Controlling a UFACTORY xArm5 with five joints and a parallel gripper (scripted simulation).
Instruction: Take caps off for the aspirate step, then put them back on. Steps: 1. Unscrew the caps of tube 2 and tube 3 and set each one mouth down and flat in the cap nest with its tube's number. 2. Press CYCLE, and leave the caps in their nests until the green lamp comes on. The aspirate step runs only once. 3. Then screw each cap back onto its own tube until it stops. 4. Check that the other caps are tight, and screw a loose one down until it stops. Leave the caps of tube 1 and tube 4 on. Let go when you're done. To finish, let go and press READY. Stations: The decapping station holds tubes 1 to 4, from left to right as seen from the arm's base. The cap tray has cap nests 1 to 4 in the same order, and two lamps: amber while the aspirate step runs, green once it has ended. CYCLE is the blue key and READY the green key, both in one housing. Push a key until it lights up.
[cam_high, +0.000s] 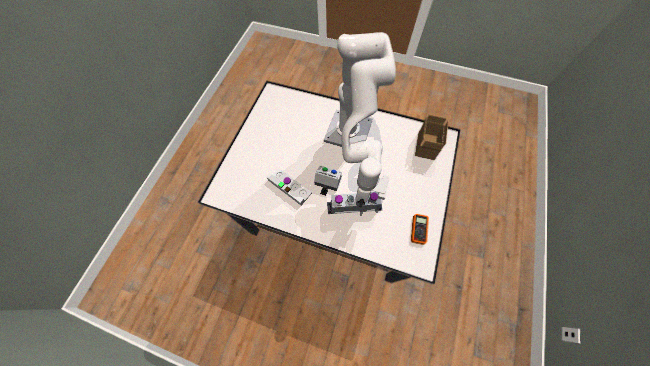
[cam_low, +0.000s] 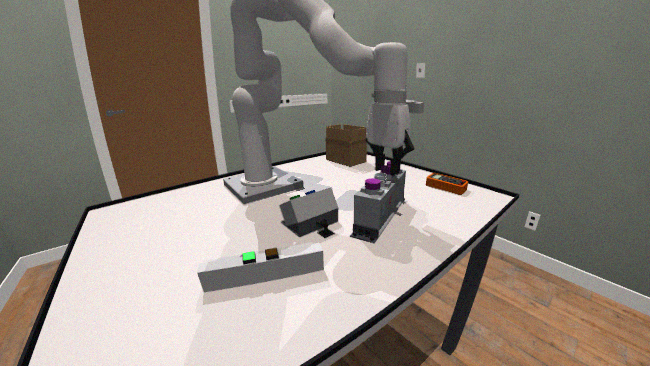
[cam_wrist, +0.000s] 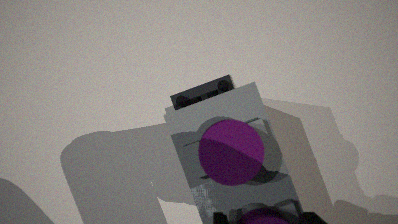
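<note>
My gripper is now 1 cm above the purple cap. Round my hand: key housing 19 cm to the right, 8 cm below, 8 cm behind; blue key 17 cm to the right, 10 cm behind, 6 cm below; grey decapping station 13 cm below, 2 cm to the right, 1 cm ahead.
</note>
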